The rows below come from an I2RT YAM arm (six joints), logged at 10 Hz.
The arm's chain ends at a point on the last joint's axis. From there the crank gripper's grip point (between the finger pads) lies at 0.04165 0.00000 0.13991 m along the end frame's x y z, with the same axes.
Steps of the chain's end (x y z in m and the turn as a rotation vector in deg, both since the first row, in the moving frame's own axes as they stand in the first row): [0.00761 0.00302 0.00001 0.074 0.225 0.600]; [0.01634 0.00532 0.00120 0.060 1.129 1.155]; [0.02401 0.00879 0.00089 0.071 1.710 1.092]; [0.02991 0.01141 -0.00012 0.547 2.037 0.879]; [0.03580 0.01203 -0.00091 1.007 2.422 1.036]
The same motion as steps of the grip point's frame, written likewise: [0.00816 0.00328 -0.00015 0.074 0.225 0.600]; [0.01908 0.00604 0.00035 0.060 1.129 1.155]; [0.02816 0.00945 -0.00041 0.071 1.710 1.092]; [0.03486 0.01076 -0.00169 0.547 2.037 0.879]; [0.04169 0.01039 -0.00281 1.007 2.422 1.036]
